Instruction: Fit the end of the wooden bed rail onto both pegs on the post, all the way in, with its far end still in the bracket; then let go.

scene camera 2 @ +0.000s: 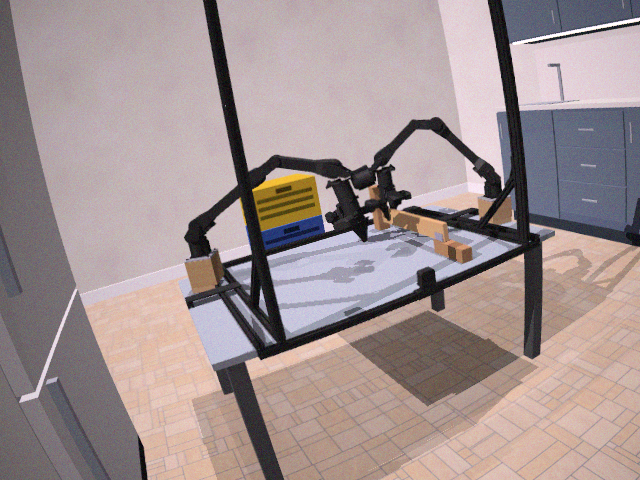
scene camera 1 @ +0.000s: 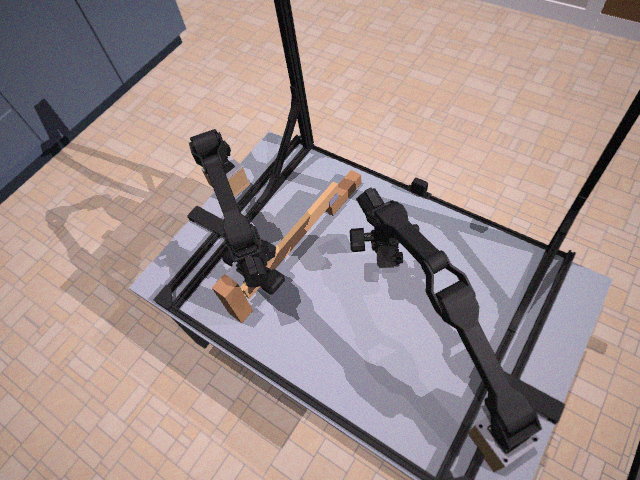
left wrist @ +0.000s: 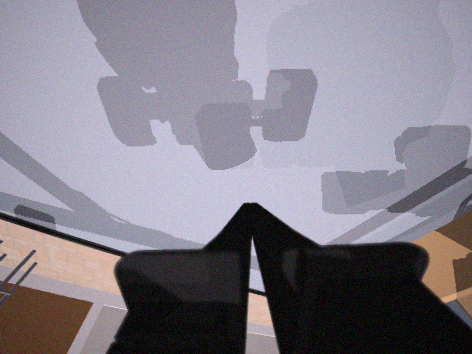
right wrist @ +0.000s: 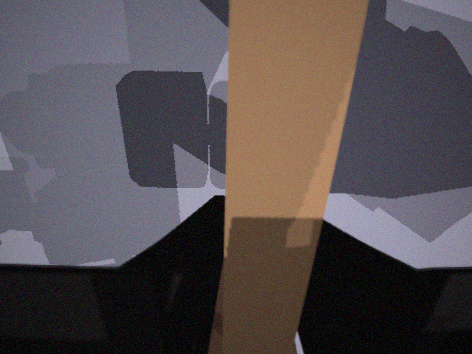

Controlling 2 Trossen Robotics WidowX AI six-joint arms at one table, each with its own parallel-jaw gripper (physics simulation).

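Frame: origin at the left arm's base, x ahead, y left, z up, level; millimetres.
Where they show: left gripper, fingertip midpoint: (scene camera 2: 365,241) (left wrist: 250,209); right gripper, fingertip midpoint: (scene camera 2: 391,220) (right wrist: 248,207); left arm's base, link origin: (scene camera 2: 201,254) (scene camera 1: 507,432); right arm's base, link origin: (scene camera 2: 494,196).
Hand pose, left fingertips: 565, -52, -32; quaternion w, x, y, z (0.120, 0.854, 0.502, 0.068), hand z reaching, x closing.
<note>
Things, the pixels of their centre, and the offset from my left fingertips, as dx, dy, dz. "pt": a spot on its surface instead.
- wooden bed rail, body centre: (scene camera 1: 292,238) (scene camera 2: 411,222) +181, +206, -18
- bracket, surface spot: (scene camera 2: 443,248) pt +249, -9, -62
The wooden bed rail (scene camera 1: 296,233) (scene camera 2: 419,224) (right wrist: 290,125) runs from the post to the bracket. My right gripper (scene camera 2: 387,215) (right wrist: 248,207) is shut on the rail near its post end. The wooden post (scene camera 1: 232,298) (scene camera 2: 381,222) stands close to that end; the pegs and the depth of any fit are too small and too covered to tell. The rail's far end is at the bracket (scene camera 1: 351,181) (scene camera 2: 443,248); how deep it sits is unclear. My left gripper (scene camera 2: 364,237) (left wrist: 250,209) is shut and empty, above the table, apart from the rail.
A black frame with tall uprights (scene camera 1: 294,77) (scene camera 2: 227,103) borders the table. The left arm (scene camera 1: 454,304) (scene camera 2: 305,164) reaches in over the table, its wrist near the right arm's wrist. Yellow (scene camera 2: 284,200) and blue (scene camera 2: 297,232) boxes stand beyond the table.
</note>
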